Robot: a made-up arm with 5 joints.
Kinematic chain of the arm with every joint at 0, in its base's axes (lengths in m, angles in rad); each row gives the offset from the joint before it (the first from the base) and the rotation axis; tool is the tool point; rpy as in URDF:
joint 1: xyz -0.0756 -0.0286 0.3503 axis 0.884 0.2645 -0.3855
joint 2: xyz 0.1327 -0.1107 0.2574 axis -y
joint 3: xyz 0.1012 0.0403 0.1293 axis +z
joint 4: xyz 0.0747 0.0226 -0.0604 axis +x
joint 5: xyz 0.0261 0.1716 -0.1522 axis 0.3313 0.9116 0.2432
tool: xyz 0.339 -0.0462 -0.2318 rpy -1.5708 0 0
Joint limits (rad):
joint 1: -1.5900..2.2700
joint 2: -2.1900..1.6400
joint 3: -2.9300..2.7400
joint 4: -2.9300..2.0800
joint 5: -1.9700..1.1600
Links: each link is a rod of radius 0.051 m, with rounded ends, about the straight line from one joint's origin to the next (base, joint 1, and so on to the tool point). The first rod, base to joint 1, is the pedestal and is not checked.
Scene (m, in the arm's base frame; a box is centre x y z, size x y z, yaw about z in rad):
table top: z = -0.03
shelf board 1: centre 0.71 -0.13 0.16 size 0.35 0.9 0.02 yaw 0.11
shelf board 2: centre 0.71 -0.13 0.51 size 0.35 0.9 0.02 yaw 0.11
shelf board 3: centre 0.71 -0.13 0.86 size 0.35 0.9 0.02 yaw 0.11
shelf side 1: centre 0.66 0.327 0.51 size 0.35 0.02 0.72 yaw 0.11
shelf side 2: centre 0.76 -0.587 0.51 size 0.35 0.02 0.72 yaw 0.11
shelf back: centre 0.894 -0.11 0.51 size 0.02 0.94 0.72 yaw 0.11
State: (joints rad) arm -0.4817 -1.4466 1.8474 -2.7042 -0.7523
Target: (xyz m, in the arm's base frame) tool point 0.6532 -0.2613 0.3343
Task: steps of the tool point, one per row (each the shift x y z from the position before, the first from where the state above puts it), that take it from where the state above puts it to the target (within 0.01 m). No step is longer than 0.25 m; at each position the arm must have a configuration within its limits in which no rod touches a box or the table.
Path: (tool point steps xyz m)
1: 0.0738 -0.0399 -0.1669
2: 0.0807 -0.1095 -0.1358
3: 0.0806 -0.1633 -0.0753
4: 0.0344 -0.1932 -0.0005
5: 0.0242 -0.1727 0.1006
6: -0.0034 -0.1120 0.1766
7: 0.0977 0.0240 -0.0291
8: 0.0931 0.0167 -0.0001
9: 0.0808 -0.0107 0.0292

